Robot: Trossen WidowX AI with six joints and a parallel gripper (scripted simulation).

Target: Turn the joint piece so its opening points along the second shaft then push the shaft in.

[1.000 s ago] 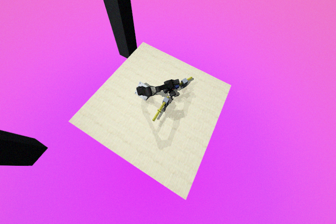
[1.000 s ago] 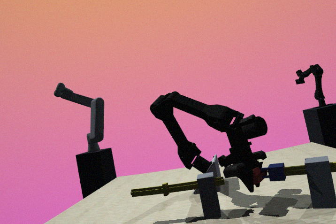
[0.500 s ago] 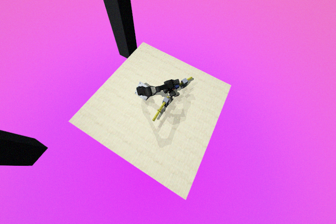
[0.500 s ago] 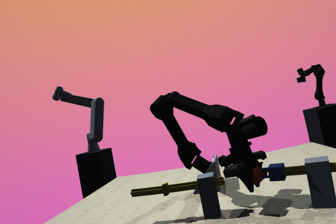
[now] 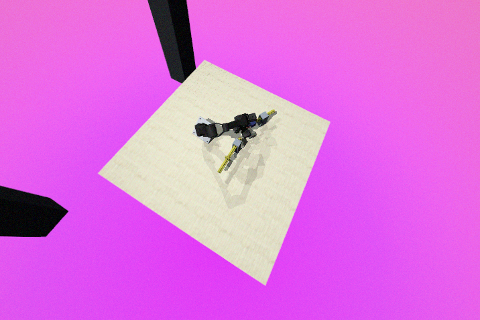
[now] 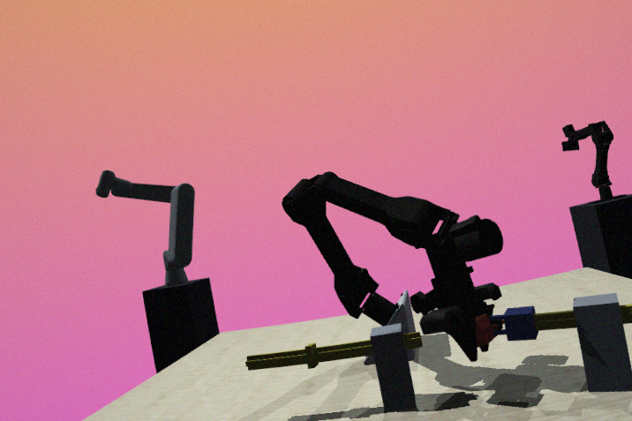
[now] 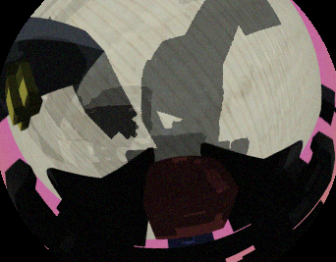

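My gripper tip is now 4 cm below the red square joint piece, 1 cm to the right of it and 1 cm short of it.
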